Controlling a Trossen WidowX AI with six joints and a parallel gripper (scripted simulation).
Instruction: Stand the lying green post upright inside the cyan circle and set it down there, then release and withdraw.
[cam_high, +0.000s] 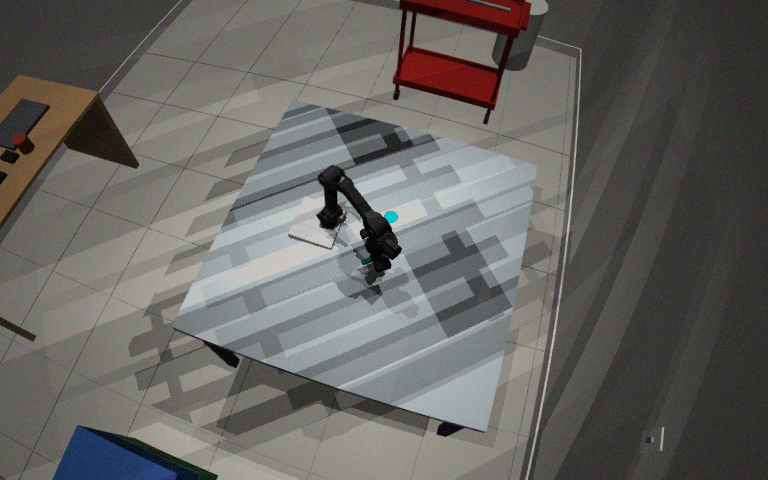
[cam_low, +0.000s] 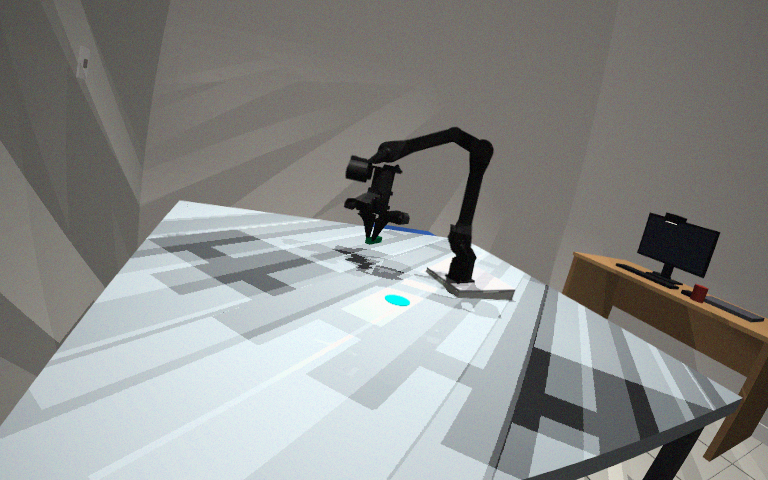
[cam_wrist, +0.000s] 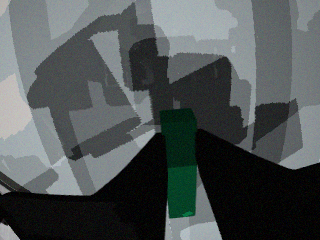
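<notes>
Now: gripper tip 250 mm to the right of the cyan circle, 70 mm above it and 30 mm short of it. Round my gripper tip: green post: 20 mm behind, 10 mm to the right.
</notes>
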